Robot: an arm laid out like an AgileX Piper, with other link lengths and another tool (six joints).
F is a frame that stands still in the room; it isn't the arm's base.
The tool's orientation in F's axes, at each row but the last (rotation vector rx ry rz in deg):
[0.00 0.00 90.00]
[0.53 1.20 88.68]
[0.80 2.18 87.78]
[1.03 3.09 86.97]
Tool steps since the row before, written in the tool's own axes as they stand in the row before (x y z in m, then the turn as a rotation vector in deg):
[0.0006 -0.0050 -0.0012 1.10 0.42 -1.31]
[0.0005 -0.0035 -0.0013 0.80 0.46 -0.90]
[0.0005 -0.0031 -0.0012 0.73 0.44 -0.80]
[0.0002 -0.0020 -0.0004 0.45 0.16 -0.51]
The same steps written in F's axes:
[0.0050 0.0006 -0.0012 -0.42 1.10 -1.31]
[0.0035 0.0004 -0.0014 -0.46 0.80 -0.90]
[0.0031 0.0004 -0.0013 -0.44 0.73 -0.80]
[0.0020 0.0001 -0.0005 -0.16 0.45 -0.51]

